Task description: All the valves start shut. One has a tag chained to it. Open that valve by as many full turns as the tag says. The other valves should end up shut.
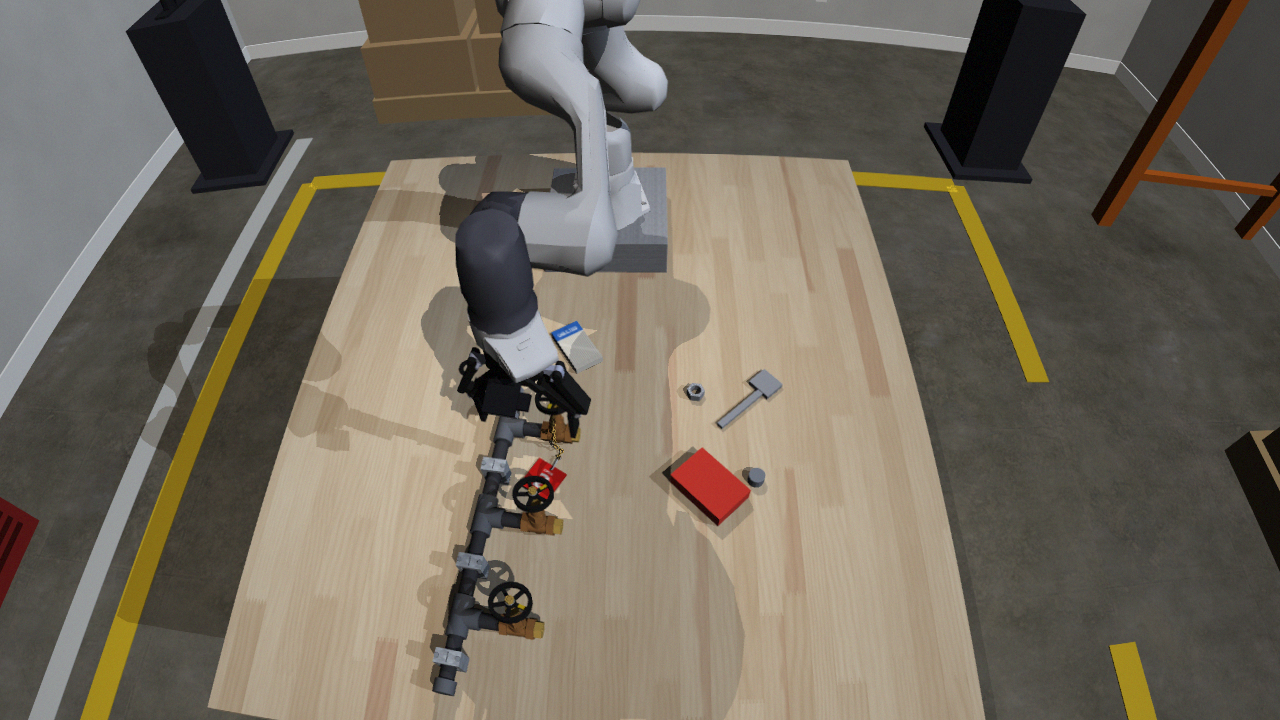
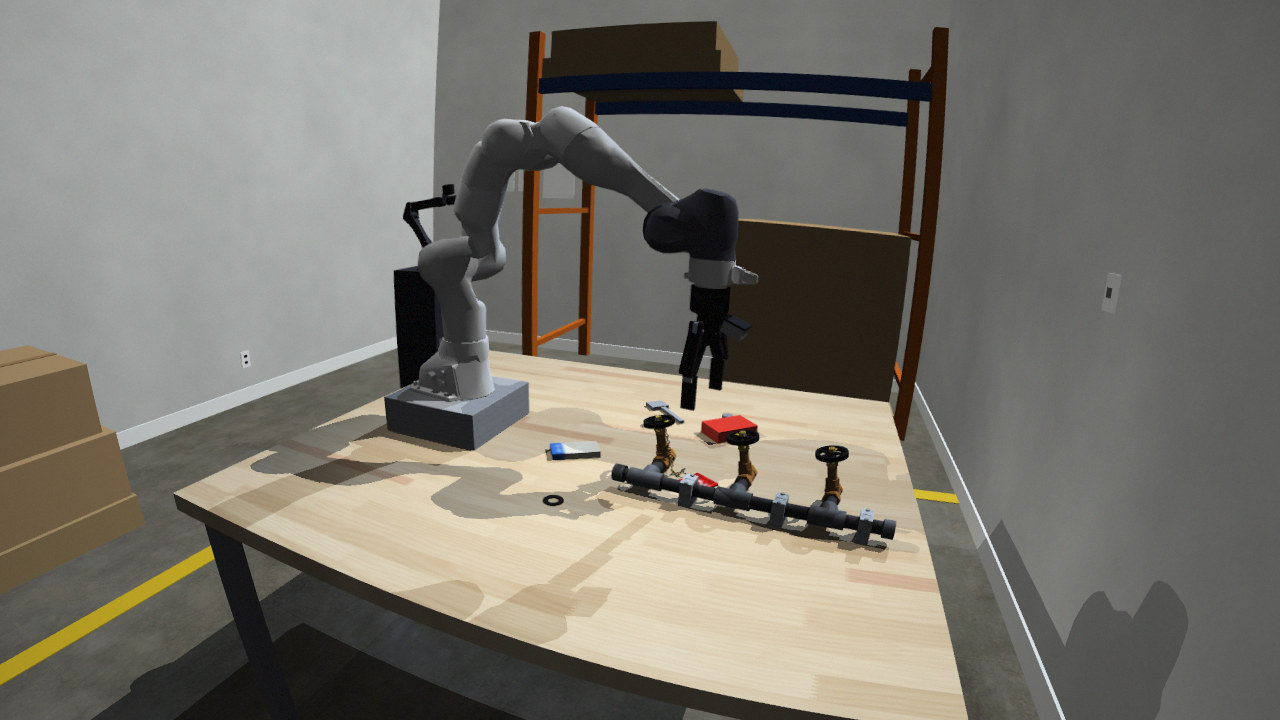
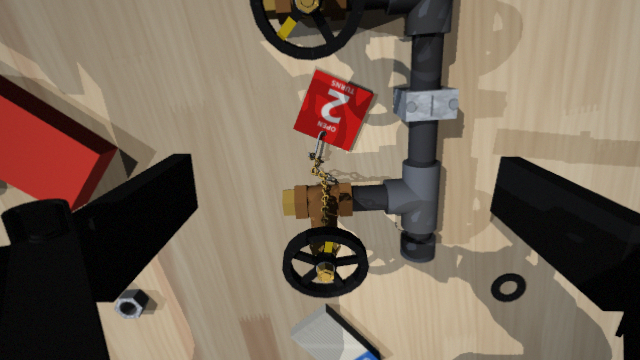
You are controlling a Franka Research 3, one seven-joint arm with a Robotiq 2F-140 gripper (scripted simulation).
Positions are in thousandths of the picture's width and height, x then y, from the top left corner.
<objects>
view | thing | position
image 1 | gripper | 414, 587
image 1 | red box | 557, 680
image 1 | blue-and-white box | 447, 473
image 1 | grey hammer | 598, 534
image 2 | gripper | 549, 553
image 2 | red box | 561, 597
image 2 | blue-and-white box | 447, 626
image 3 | gripper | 537, 510
</objects>
